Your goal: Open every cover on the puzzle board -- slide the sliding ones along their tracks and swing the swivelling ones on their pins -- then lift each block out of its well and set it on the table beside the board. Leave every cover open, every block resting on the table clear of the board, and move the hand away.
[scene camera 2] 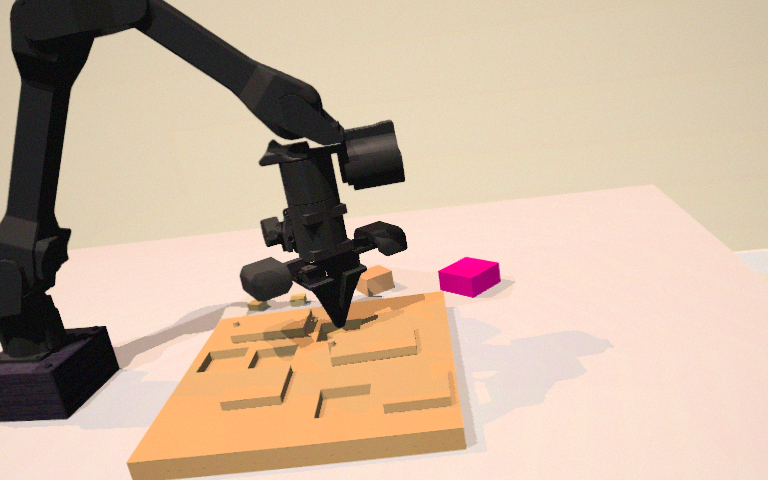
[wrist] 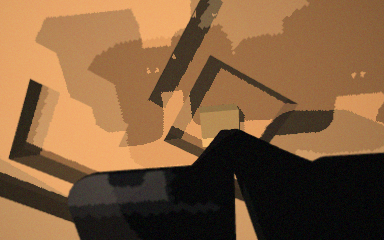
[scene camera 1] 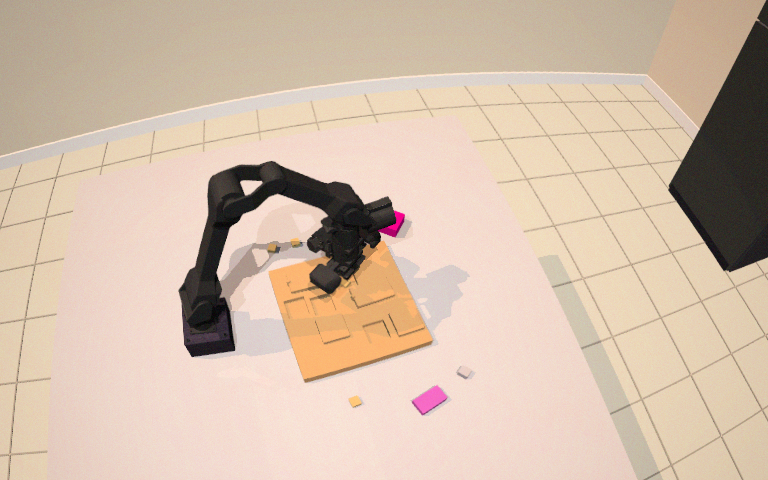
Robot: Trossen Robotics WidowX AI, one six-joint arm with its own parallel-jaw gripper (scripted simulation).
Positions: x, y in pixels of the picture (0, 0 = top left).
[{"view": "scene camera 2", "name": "gripper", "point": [340, 326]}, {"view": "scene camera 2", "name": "magenta block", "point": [470, 277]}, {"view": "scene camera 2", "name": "orange puzzle board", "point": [330, 414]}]
